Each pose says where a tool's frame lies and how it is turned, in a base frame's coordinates. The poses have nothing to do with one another.
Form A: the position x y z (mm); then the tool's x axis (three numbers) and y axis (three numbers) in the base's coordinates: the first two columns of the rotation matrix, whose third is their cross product.
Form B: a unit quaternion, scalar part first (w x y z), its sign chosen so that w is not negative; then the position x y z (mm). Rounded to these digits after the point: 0 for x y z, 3 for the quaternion.
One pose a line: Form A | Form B
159, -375, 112, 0.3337, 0.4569, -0.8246, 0.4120, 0.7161, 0.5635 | 0.725, 0.376, 0.577, 0.015, 159, -375, 112
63, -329, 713, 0.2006, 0.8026, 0.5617, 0.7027, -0.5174, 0.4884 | 0.062, 0.772, 0.487, 0.403, 63, -329, 713
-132, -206, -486, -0.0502, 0.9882, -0.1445, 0.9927, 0.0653, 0.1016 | 0.088, 0.684, 0.725, -0.013, -132, -206, -486
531, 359, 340, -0.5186, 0.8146, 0.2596, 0.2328, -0.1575, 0.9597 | 0.232, 0.432, 0.606, 0.626, 531, 359, 340
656, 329, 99, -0.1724, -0.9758, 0.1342, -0.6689, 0.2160, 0.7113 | 0.297, 0.570, -0.721, -0.258, 656, 329, 99
